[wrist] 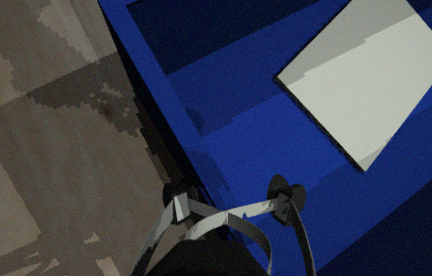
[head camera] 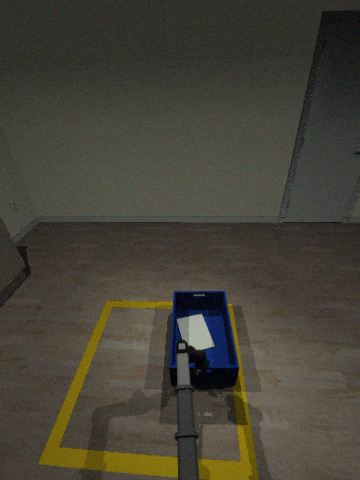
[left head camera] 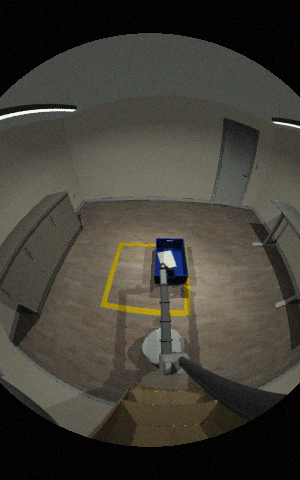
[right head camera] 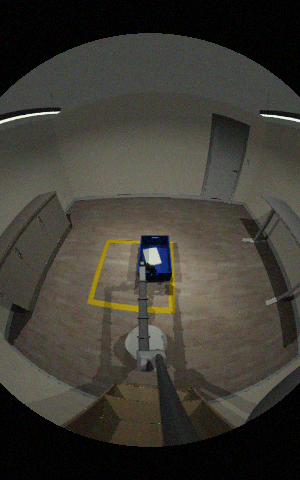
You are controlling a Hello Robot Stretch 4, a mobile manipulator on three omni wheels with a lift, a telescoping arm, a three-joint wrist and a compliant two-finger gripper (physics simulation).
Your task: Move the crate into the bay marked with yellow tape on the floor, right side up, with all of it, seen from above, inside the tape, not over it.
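Frame: origin at the robot's base, x right, y ahead, z up, level; centimetres.
Seen in the pictures: gripper, between the fingertips: (wrist: pixel 233 189).
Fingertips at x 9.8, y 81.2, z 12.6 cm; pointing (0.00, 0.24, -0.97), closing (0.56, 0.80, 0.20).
Offsets run from my fingertips to a thing's top centre. "*": to the spot under its first point. Level surfaces: height alone.
The blue crate @[dx +3.9, dy +27.0, dz +6.7 cm] (head camera: pixel 215 376) (left head camera: pixel 180 260) (right head camera: pixel 166 261) (wrist: pixel 250 140) is upright, with a white sheet @[dx +0.0, dy +34.0, dz -12.5 cm] (head camera: pixel 197 332) (wrist: pixel 360 95) inside. Its surrounding shadows suggest that it hangs above the floor. My gripper (head camera: pixel 200 358) (left head camera: pixel 170 272) (right head camera: pixel 151 270) (wrist: pixel 233 189) is shut on its near wall, one fingertip outside and one inside. The yellow tape @[* dx -77.2, dy +7.4, dz -15.3 cm] (head camera: pixel 81 375) (left head camera: pixel 112 275) (right head camera: pixel 100 272) outlines the bay beneath. In the head view the crate overlaps the right tape line and reaches past the far line; the bay's left part lies beside it. The crate hides part of the tape.
A long cabinet @[* dx -170.5, dy +14.7, dz +32.1 cm] (left head camera: pixel 45 250) (right head camera: pixel 35 250) stands at the left. A table @[dz +79.7 cm] (left head camera: pixel 288 215) (right head camera: pixel 282 210) stands at the right. A door (head camera: pixel 325 125) is in the far wall. Wooden open shelving (left head camera: pixel 170 432) (right head camera: pixel 135 432) shows at the bottom, near my base.
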